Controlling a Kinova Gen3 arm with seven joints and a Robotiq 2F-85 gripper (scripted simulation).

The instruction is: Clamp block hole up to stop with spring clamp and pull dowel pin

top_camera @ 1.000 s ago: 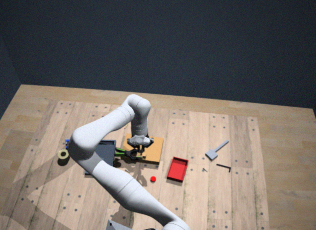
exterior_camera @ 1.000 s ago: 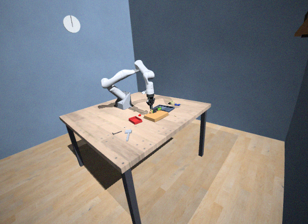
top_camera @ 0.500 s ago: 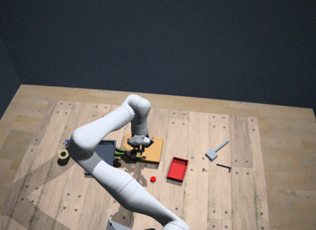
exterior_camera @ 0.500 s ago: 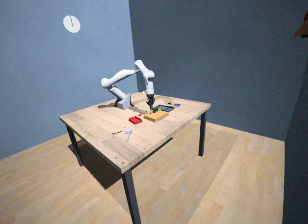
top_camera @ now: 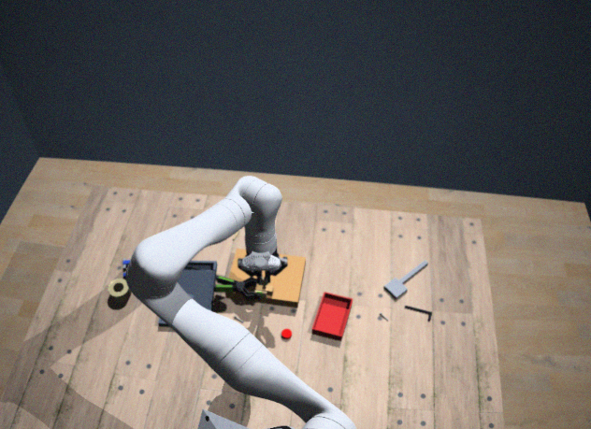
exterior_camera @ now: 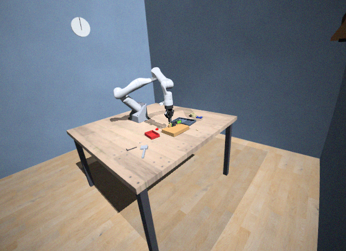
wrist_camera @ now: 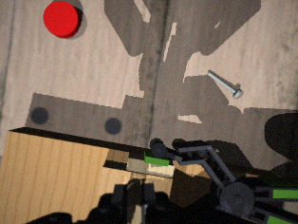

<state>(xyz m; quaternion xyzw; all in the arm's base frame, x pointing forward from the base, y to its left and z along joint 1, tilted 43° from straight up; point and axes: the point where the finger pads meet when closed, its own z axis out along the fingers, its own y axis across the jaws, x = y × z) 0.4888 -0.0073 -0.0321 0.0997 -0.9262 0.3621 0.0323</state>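
My hand is 2 cm above the dowel pin. From my hand the other things lie so: bench board: 5 cm ahead, 1 cm to the left, 7 cm below; then wooden block: 5 cm below; then red disc: 10 cm behind, 8 cm to the right, 9 cm below.
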